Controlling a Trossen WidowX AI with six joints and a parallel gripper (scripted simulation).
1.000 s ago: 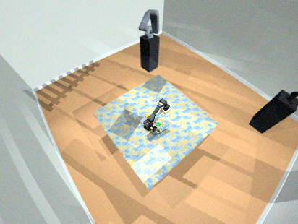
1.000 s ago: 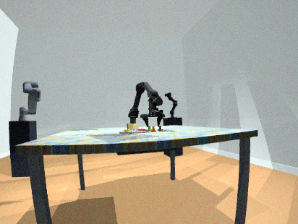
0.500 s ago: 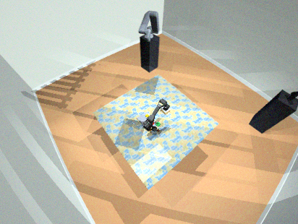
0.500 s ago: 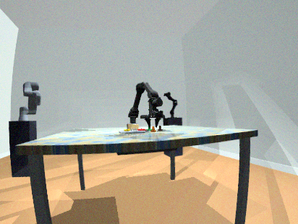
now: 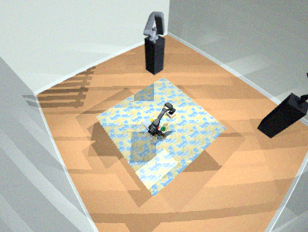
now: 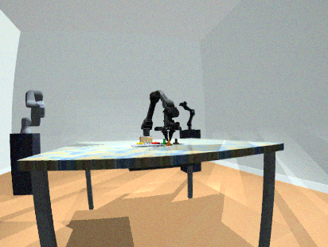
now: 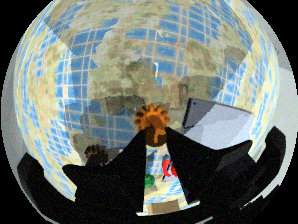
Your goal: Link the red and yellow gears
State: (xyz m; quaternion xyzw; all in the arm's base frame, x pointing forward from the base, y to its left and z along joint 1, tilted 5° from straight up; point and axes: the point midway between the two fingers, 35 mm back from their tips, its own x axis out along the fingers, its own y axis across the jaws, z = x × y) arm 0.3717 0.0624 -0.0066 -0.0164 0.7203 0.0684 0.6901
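Right now the grey board is 14 cm to the right of my gripper tip, 6 cm behind it and 2 cm below it. Round my gripper tip: brown gear 9 cm to the left, 7 cm behind, 1 cm below; then orange gear 1 cm below; then red gear 8 cm behind, 7 cm to the right, 1 cm below.
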